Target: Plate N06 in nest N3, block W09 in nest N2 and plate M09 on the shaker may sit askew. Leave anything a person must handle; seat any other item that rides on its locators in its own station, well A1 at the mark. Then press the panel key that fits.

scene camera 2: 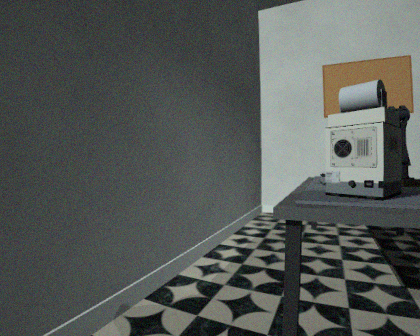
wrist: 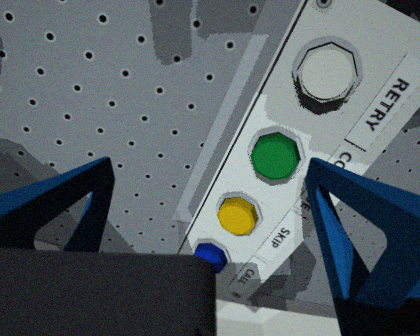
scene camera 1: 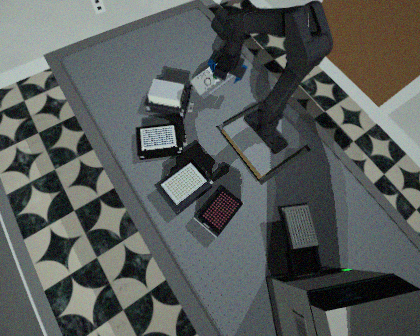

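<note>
My gripper point(scene camera 1: 227, 74) point(wrist: 210, 168) is open and empty above the key panel point(scene camera 1: 202, 84) point(wrist: 280, 107). In the wrist view the panel has a white key point(wrist: 327, 72) by RETRY, a green key point(wrist: 275, 156), a yellow key point(wrist: 237, 216) by SKIP and a blue key point(wrist: 210, 256) near CALL, partly hidden. The green key is beside the right fingertip. In scene camera 1, a white block point(scene camera 1: 166, 91), a white plate with blue-grey wells point(scene camera 1: 158, 137), a cream plate point(scene camera 1: 185, 184) and a red-welled plate point(scene camera 1: 221, 209) sit on dark stations. Their labels and exact seating cannot be read.
A grey plate point(scene camera 1: 300, 226) lies on a dark holder before a large instrument point(scene camera 1: 360, 292) point(scene camera 2: 352, 145). A dark-edged frame with a tan strip point(scene camera 1: 242, 154) surrounds the arm's base. The block's station stands close to the panel. The perforated table point(scene camera 1: 115, 55) has a raised rim.
</note>
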